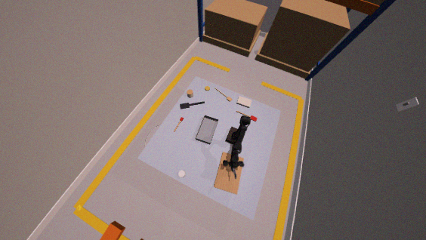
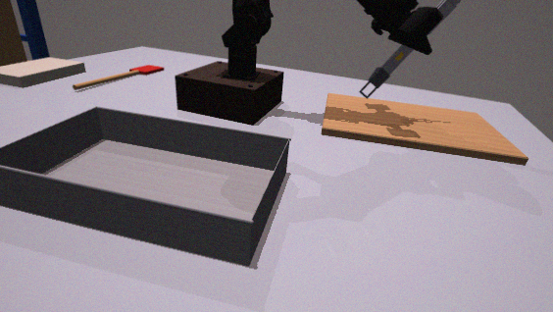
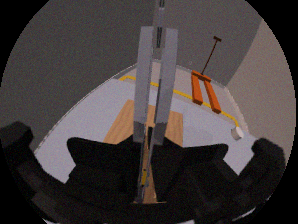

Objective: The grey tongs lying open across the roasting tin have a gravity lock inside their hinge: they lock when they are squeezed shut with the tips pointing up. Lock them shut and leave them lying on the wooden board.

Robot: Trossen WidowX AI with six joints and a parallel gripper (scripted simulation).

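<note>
Now: gripper tip 6 cm to the left of the yellow lock piece, 1 cm short of it and 1 cm above it. From my gripper tip the other things lie so: wooden board: 14 cm below; grey roasting tin: 39 cm to the right, 34 cm ahead, 12 cm below; white disc: 47 cm ahead, 13 cm to the left, 13 cm below.
</note>
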